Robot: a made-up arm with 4 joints.
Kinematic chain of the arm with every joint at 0, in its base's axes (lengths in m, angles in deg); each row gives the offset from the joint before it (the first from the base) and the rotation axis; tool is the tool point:
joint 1: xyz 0 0 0.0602 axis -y
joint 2: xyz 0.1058 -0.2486 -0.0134 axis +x
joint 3: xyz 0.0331 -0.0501 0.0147 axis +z
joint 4: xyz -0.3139 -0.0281 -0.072 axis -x
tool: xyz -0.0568 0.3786 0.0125
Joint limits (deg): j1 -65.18..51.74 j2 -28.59..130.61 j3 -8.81..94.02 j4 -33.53..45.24
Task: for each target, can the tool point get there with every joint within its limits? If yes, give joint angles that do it. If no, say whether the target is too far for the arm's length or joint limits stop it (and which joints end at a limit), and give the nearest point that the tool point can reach.
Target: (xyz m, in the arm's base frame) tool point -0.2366 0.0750 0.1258
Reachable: yes | joints 7.79 53.10 -1.09 22.80
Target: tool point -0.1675 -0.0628 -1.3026
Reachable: no: too far | nearest point -0.0677 -0.1747 -0.4903 | short by 0.826 m
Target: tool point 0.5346 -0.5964 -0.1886
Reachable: no: joint limits stop it (at a limit: joint 1, joint 3, joint 4) | nearest point 0.3203 -0.5335 -0.2966 | short by 0.248 m
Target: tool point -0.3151 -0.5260 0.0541
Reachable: yes | joints -4.27 4.49 69.68 -7.67
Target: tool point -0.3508 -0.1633 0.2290
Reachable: yes | joints -50.49 19.87 32.82 19.19
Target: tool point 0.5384 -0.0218 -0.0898
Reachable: no: joint limits stop it (at a limit: joint 1, joint 3, joint 4) | nearest point 0.3464 -0.0263 -0.3173 | short by 0.298 m
